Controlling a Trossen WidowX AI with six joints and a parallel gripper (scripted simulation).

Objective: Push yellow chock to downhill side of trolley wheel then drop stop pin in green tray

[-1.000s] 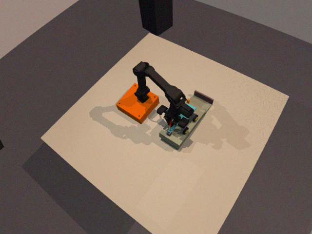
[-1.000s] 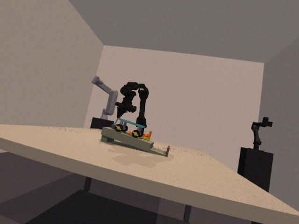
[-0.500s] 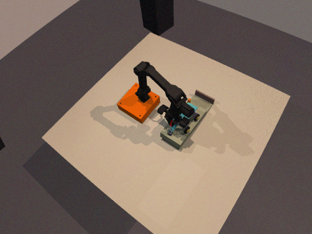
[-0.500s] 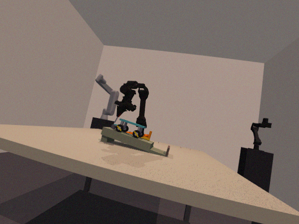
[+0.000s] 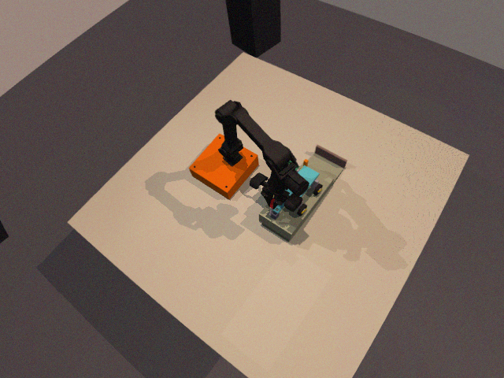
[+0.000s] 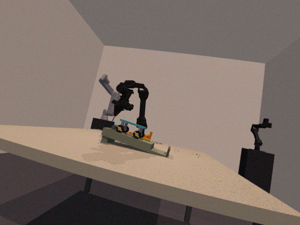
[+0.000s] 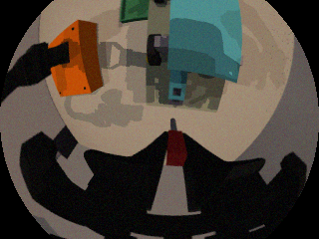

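Now: the green tray 140 mm behind my gripper tip, 220 mm to the left of it and 190 mm below it. Round my gripper tip: trolley 150 mm to the left, 70 mm below; then yellow chock 70 mm behind, 240 mm to the left, 100 mm below; then red-headed stop pin right at my gripper tip.
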